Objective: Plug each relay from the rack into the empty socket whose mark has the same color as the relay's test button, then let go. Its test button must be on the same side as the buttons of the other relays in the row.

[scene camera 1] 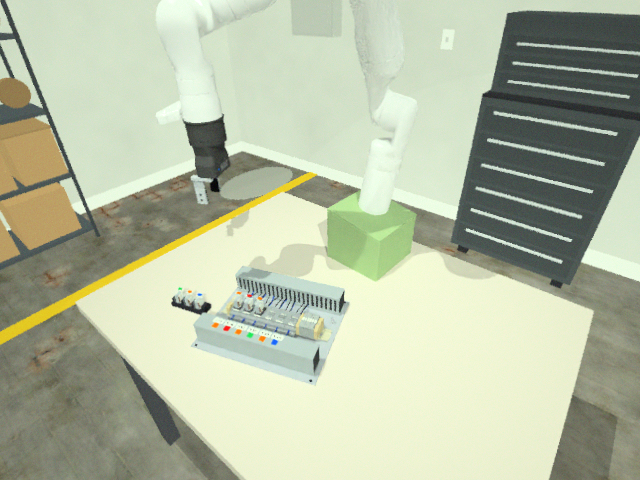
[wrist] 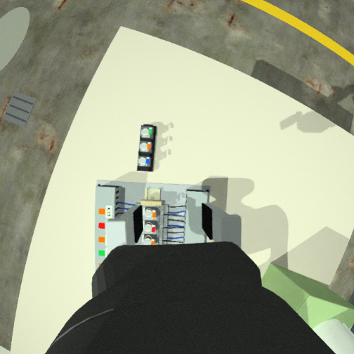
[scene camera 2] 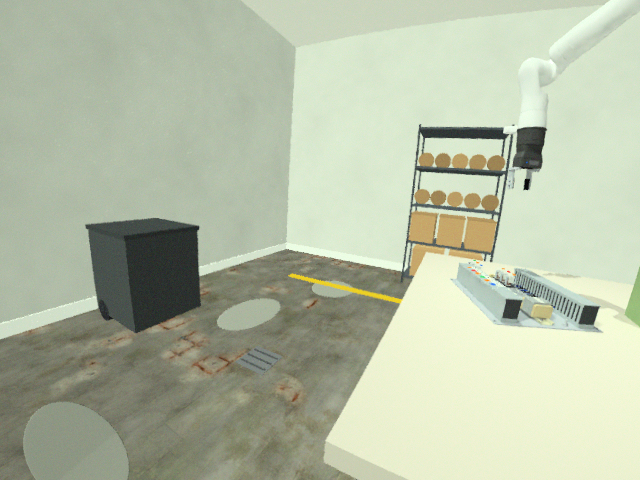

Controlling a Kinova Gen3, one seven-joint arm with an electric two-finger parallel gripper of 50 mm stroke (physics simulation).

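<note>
There's a grey panel (scene camera 1: 325,346), (scene camera 2: 524,320), (wrist: 130,192) in the scene. You'd also see the gripper (scene camera 1: 210,197), (scene camera 2: 518,189), and it's the same gripper (wrist: 172,216) that shows in the wrist view.
</note>
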